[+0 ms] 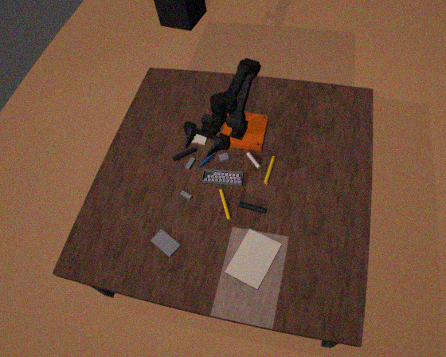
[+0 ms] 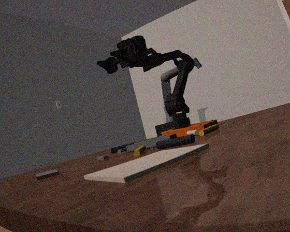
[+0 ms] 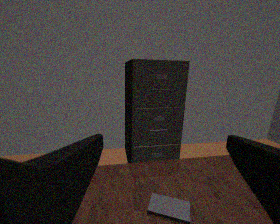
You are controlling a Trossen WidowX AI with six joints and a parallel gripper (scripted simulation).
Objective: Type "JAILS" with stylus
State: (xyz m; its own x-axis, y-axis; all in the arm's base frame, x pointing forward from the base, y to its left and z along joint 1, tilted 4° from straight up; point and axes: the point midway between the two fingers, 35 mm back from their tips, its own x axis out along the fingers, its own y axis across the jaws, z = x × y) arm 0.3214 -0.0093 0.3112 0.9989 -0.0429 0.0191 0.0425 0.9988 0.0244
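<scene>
Right now the blue stylus is 34 cm below my gripper tip, 20 cm behind it and 8 cm to the right of it. From my gripper tip the other things lie so: white sheet: 34 cm below, 29 cm to the left, 19 cm ahead; grey pad: 34 cm below, 27 cm ahead, 8 cm to the right; white stick: 34 cm below, 25 cm behind, 11 cm to the left.
</scene>
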